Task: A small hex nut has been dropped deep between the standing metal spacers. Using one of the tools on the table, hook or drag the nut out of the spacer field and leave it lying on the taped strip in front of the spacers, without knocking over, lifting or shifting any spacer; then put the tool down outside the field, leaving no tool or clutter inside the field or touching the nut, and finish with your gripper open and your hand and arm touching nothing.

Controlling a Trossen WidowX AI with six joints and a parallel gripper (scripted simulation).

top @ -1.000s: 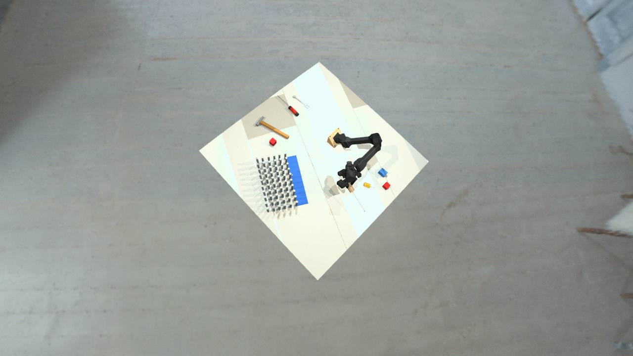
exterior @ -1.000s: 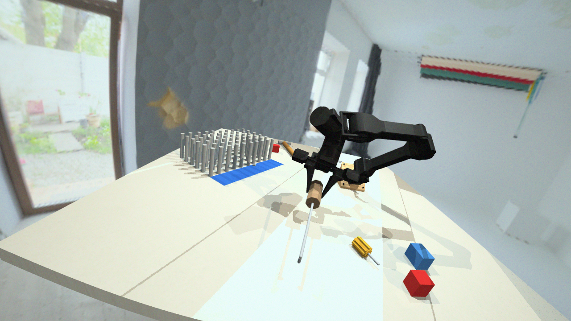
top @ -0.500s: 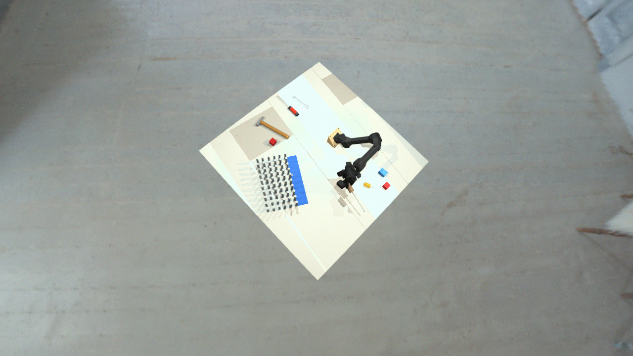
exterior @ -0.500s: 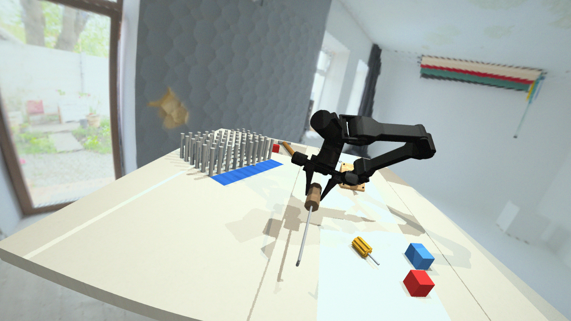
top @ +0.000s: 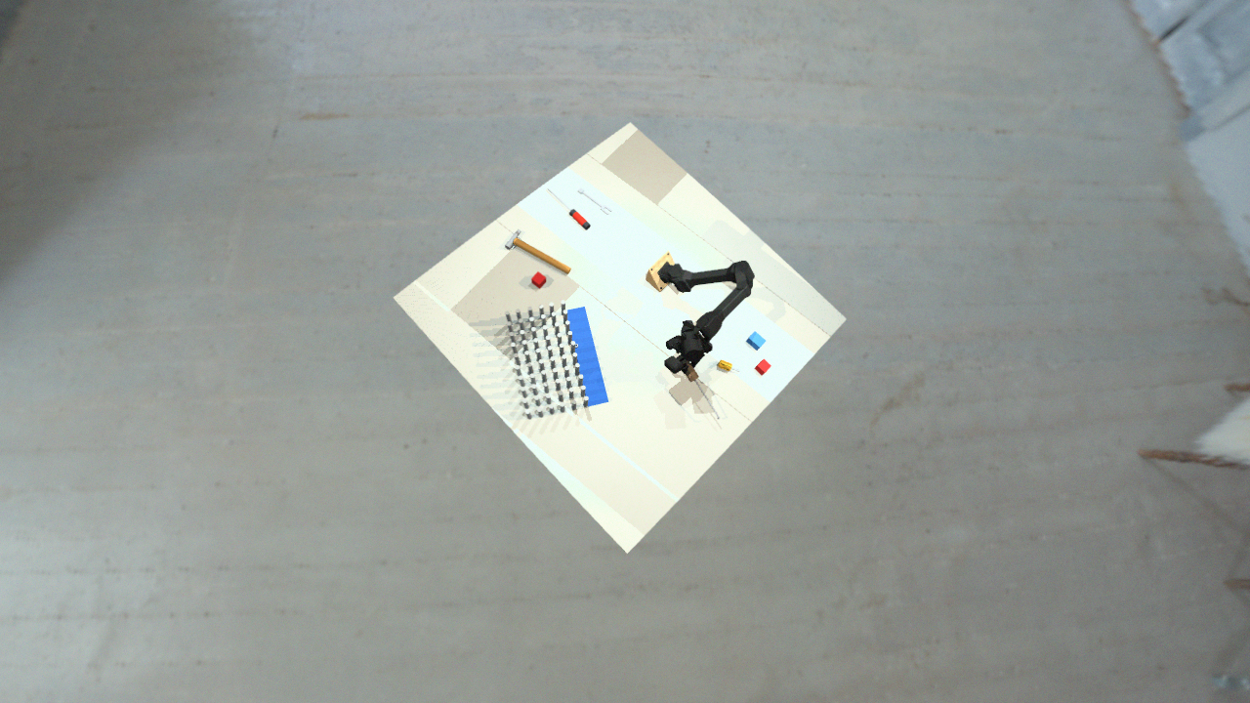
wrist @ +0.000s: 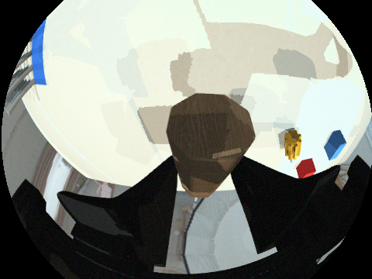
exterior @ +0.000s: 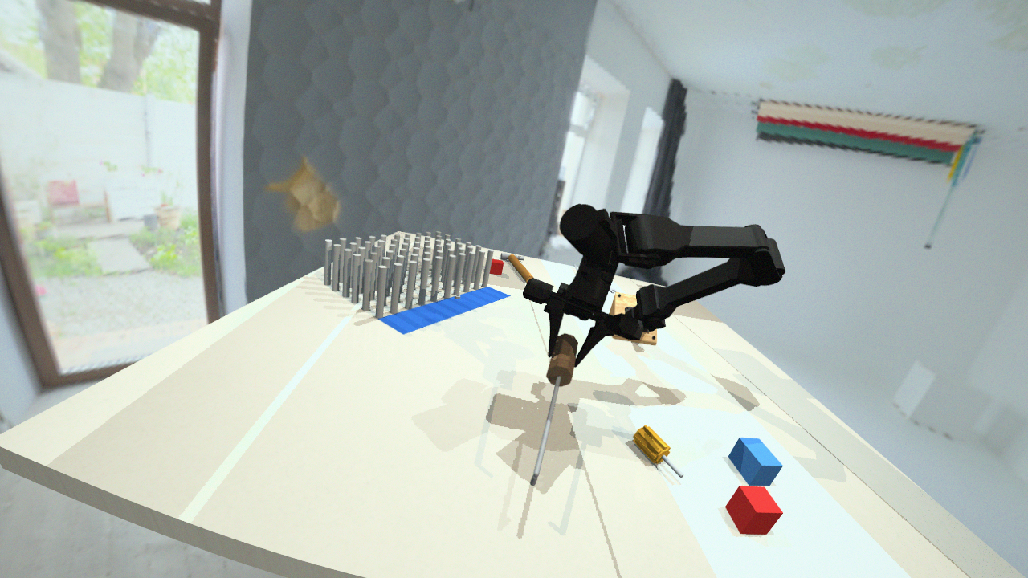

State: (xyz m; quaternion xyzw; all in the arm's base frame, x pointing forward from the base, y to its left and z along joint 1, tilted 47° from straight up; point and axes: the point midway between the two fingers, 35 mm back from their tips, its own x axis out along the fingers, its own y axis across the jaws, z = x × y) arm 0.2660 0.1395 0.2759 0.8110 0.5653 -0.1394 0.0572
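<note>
Now: the hook tool 30 mm ahead of my gripper tip, 100 mm to the left of it and 10 mm below it. From my gripper tip the other things lie so: blue taped strip 180 mm ahead, 340 mm to the right, 80 mm below; yellow-handled screwdriver 140 mm behind, 110 mm to the left, 60 mm below; blue cube 300 mm behind, 140 mm to the left, 60 mm below.
</note>
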